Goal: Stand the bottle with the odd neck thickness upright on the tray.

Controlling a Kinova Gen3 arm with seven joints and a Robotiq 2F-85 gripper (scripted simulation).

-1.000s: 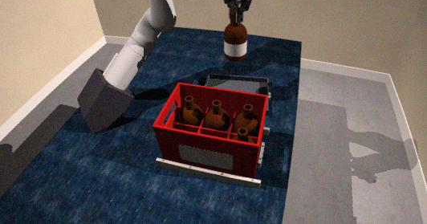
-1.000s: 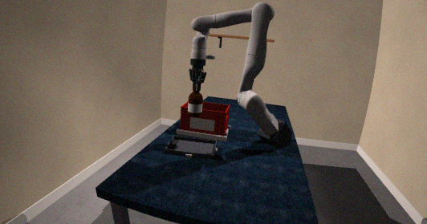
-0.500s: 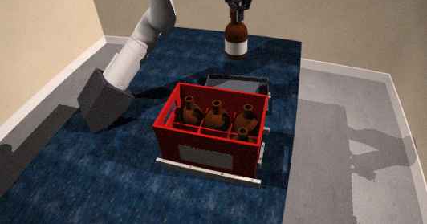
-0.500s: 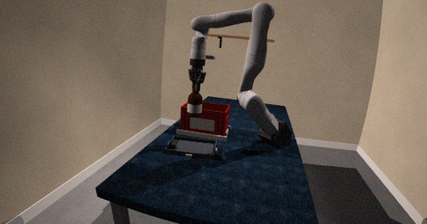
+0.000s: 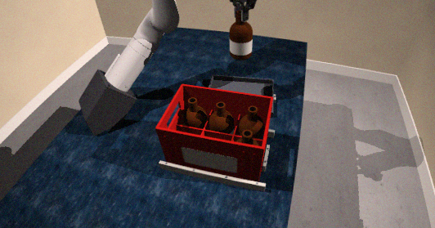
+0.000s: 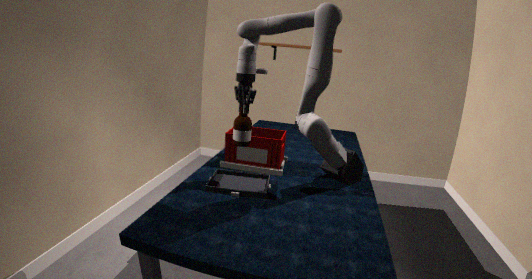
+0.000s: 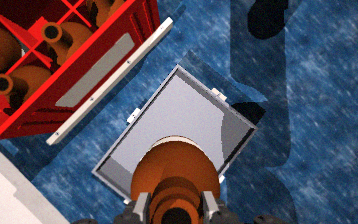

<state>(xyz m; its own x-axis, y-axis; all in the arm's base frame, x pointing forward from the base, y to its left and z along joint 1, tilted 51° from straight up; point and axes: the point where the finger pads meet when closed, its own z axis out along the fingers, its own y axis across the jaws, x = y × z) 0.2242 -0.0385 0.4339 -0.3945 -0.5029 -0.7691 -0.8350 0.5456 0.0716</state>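
The grey tray lies 32 cm below my hand. Round my hand: crate 26 cm to the right, 25 cm below, 8 cm ahead.
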